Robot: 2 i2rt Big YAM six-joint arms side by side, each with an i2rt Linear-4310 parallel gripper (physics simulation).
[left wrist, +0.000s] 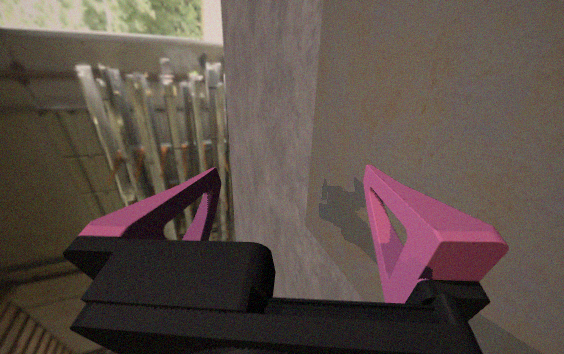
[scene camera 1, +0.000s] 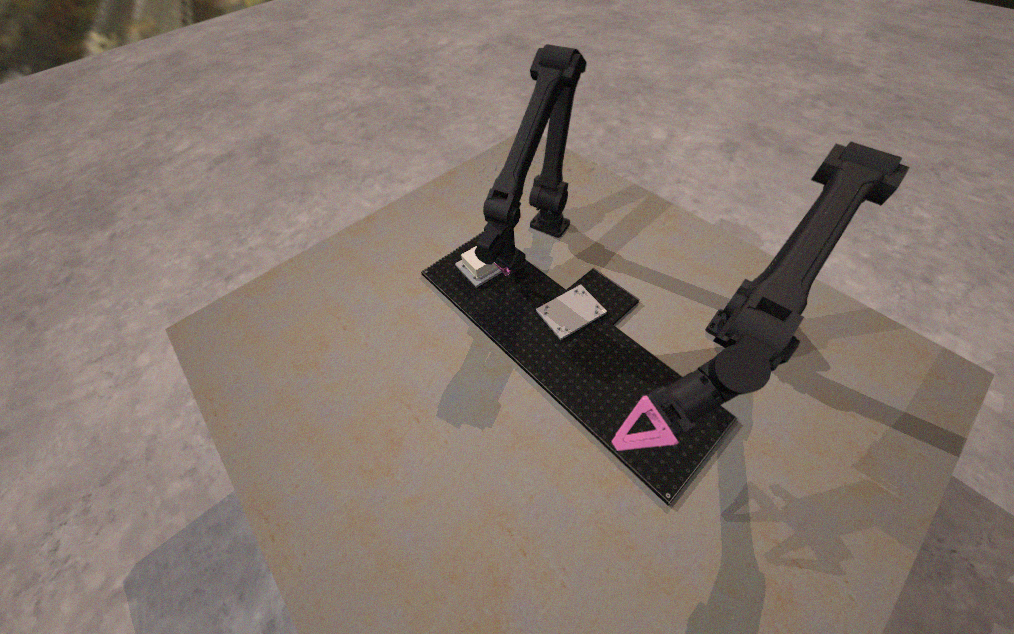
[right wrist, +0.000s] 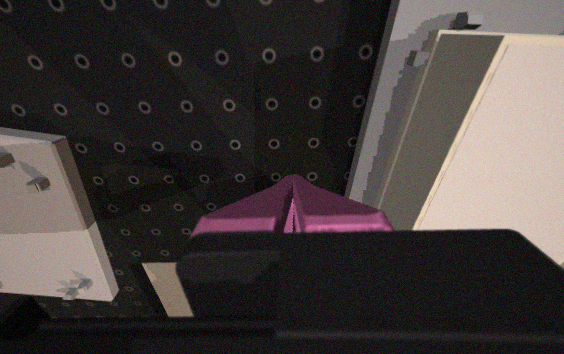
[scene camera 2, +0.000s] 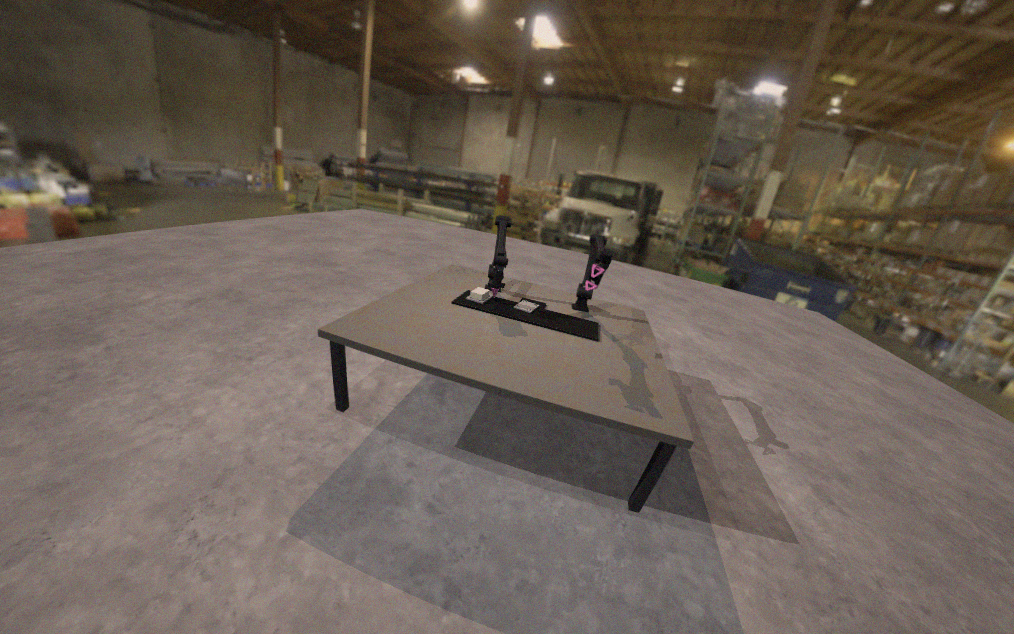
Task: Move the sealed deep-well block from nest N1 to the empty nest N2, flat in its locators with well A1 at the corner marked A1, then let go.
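Places are measured from the left arm's base along level axes (x ahead, y left, z up), in metres.
Pixels of known places: left gripper, fingertip midpoint: [left wrist: 289, 174] [scene camera 1: 616, 442] [scene camera 2: 589, 283]; right gripper, fingertip midpoint: [scene camera 1: 507, 274] [right wrist: 293, 185] [scene camera 2: 494, 297]; left arm's base, origin of the base link: [scene camera 2: 579, 308]; right arm's base, origin of the base link: [scene camera 1: 549, 225].
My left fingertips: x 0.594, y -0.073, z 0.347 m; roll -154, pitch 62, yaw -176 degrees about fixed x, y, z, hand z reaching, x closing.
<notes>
Ahead of a thing's pixels: the offset from my left fingertips to its top centre. Level surfaces: height alone.
The pale sealed block @[dx -0.344, dy -0.625, dz -0.281 m] [scene camera 1: 478, 263] [scene camera 2: 478, 295] [right wrist: 500, 150] sits on the grey plate of nest N1 @[dx -0.344, dy -0.625, dz -0.313 m] [right wrist: 425, 10]. Nest N2 @[dx -0.360, dy -0.306, dz -0.313 m] [scene camera 1: 571, 310] [scene camera 2: 527, 305] [right wrist: 45, 215] is a bare pale plate with small locators at its corners. My right gripper [scene camera 1: 506, 269] [scene camera 2: 494, 292] [right wrist: 293, 185] is shut with its fingertips together and nothing between them. It is low over the black board, beside the block on the side facing N2. My left gripper [left wrist: 289, 174] is open and empty, high over the board's far end. The A1 marks and full seating of the block cannot be made out.
The black perforated board @[dz -0.335 m] [scene camera 1: 538, 358] [scene camera 2: 568, 323] [right wrist: 175, 85] carries both nests and lies on the brown table @[dz -0.348 m] [scene camera 1: 358, 448] [scene camera 2: 448, 343]. N2 lies between the block and the left gripper's end of the board. The right arm's wrist partly covers the block in scene camera 1.
</notes>
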